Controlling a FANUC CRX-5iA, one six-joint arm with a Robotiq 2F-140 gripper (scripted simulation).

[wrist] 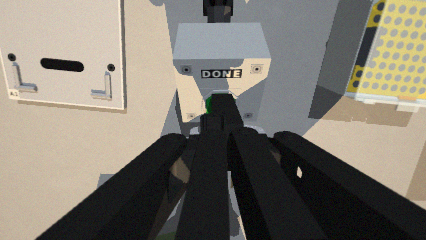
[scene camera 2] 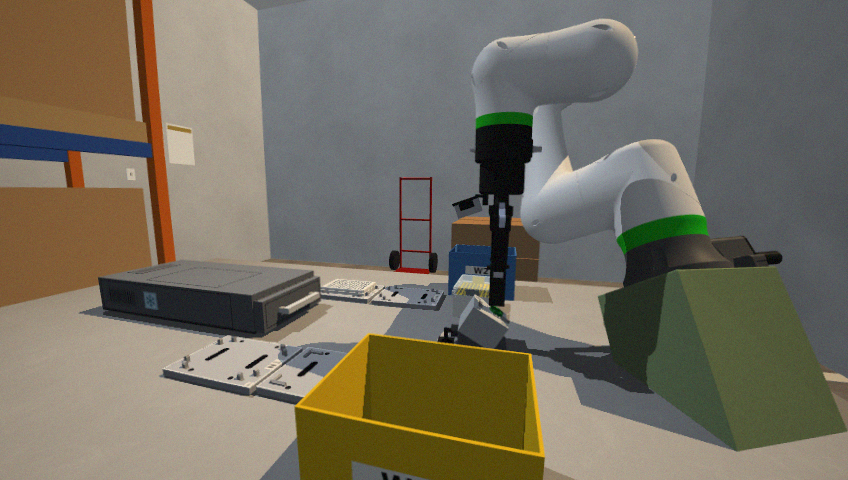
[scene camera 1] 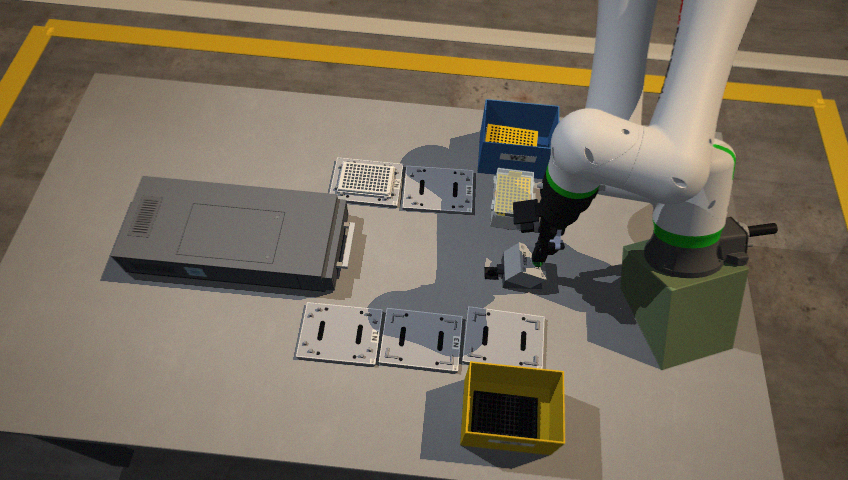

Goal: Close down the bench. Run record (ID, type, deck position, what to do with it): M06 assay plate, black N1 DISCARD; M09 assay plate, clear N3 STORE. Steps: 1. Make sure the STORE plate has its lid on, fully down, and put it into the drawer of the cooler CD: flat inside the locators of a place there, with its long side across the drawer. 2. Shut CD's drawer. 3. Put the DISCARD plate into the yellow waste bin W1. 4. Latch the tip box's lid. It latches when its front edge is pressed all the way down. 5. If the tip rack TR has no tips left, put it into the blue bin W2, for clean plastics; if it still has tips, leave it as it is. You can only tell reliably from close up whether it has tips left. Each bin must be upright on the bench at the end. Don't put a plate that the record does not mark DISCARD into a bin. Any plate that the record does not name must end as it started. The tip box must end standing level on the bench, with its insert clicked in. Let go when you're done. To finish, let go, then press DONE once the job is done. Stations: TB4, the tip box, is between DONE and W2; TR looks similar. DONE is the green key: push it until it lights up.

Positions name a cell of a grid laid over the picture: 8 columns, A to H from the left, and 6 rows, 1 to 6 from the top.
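Note:
The gripper is at (scene camera 2: E4), while a black assay plate (scene camera 1: E6) is out of frame in the wrist view. A cooler CD (scene camera 1: C3) (scene camera 2: C4) is in the scene as well, and in the wrist view the cooler CD is out of frame. A blue bin W2 (scene camera 1: F2) (scene camera 2: E4) and a yellow bin W1 (scene camera 1: F5) (scene camera 2: D6) are here too, along with a tip rack TR (scene camera 1: E2).

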